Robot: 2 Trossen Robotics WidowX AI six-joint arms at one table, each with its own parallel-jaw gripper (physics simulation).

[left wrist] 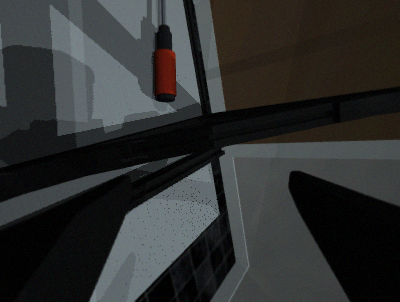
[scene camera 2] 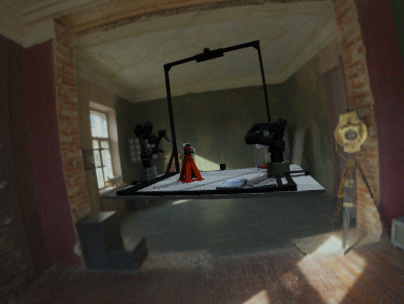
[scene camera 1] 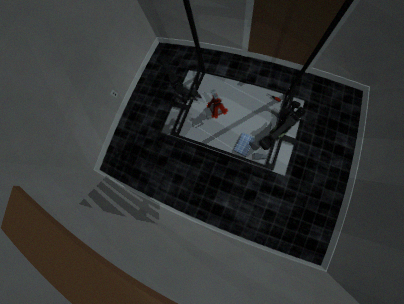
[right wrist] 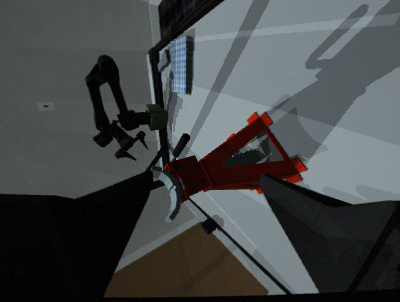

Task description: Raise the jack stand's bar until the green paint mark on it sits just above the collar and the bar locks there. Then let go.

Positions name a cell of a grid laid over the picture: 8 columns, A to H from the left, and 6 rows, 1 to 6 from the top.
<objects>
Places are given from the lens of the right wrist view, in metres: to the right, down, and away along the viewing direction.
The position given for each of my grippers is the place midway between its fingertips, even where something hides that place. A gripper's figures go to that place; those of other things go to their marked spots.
my right gripper (right wrist: E4): 0.01, 0.02, 0.12
blue checked pad (right wrist: D1): -0.07, -0.35, 0.49
</objects>
